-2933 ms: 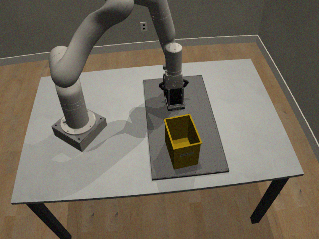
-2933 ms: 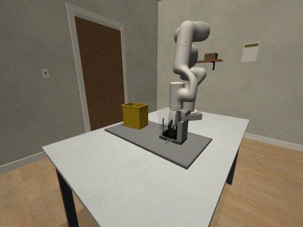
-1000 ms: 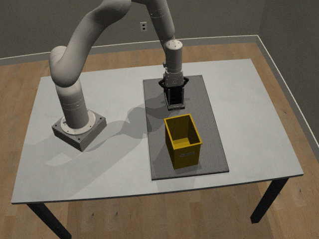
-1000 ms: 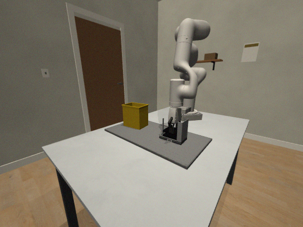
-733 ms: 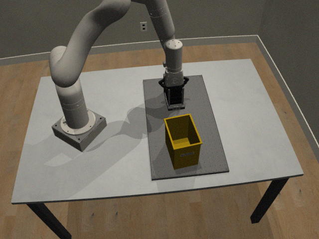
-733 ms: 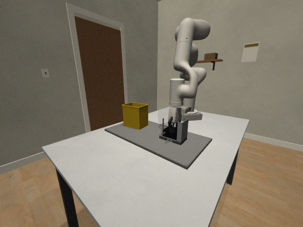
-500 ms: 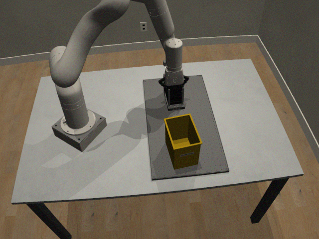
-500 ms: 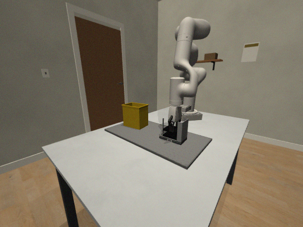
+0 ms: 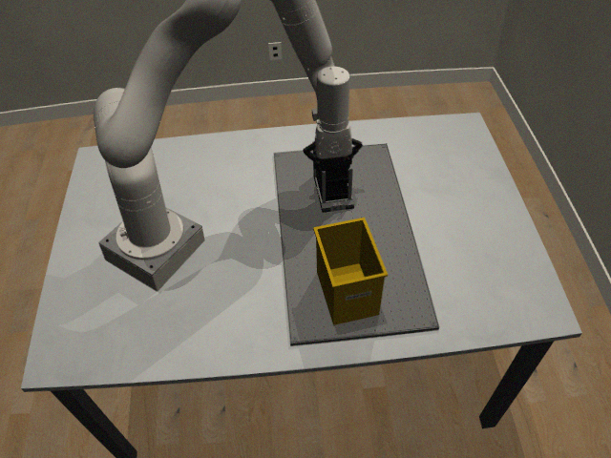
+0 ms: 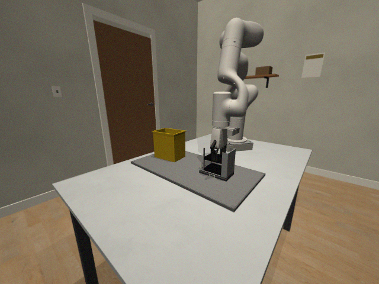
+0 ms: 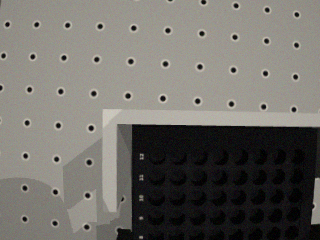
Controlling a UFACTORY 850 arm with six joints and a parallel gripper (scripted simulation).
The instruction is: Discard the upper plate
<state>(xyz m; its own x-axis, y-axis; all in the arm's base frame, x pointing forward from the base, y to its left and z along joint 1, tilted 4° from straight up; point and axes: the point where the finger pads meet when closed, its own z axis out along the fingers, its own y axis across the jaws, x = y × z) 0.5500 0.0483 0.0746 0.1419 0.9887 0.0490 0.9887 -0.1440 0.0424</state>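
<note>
My hand is 37 cm to the left of the yellow plastics bin W1, 8 cm past it and 1 cm above it. Round my hand: black 96-well plate (1 cm below).
</note>
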